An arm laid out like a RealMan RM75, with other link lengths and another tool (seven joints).
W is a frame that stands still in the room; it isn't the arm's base.
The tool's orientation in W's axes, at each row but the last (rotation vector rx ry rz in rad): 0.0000 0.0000 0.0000; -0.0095 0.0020 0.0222; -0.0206 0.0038 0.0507; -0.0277 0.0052 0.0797; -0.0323 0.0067 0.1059; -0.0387 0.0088 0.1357; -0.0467 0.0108 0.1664; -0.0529 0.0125 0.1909; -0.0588 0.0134 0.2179; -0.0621 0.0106 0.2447
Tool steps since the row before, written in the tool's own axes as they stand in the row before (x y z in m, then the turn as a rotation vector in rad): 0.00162 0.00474 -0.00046 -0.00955 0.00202 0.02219; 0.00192 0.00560 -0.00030 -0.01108 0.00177 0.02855; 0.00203 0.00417 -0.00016 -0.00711 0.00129 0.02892; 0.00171 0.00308 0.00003 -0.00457 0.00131 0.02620; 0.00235 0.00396 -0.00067 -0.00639 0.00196 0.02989; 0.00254 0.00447 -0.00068 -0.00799 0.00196 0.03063; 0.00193 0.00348 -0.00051 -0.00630 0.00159 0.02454; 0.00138 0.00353 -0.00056 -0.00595 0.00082 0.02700; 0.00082 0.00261 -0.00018 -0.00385 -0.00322 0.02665; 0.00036 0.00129 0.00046 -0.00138 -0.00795 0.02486
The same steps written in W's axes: 0.00162 0.00474 -0.00046 -0.00955 0.00202 0.02219; 0.00179 0.00564 -0.00036 -0.01106 0.00180 0.02856; 0.00182 0.00426 -0.00025 -0.00707 0.00153 0.02892; 0.00146 0.00321 -0.00007 -0.00455 0.00167 0.02618; 0.00191 0.00416 -0.00082 -0.00641 0.00225 0.02986; 0.00191 0.00474 -0.00088 -0.00799 0.00206 0.03062; 0.00132 0.00372 -0.00070 -0.00631 0.00169 0.02453; 0.00068 0.00369 -0.00076 -0.00580 0.00113 0.02702; 0.00023 0.00271 -0.00034 -0.00288 -0.00238 0.02686; 0.00004 0.00137 0.00038 0.00066 -0.00647 0.02531
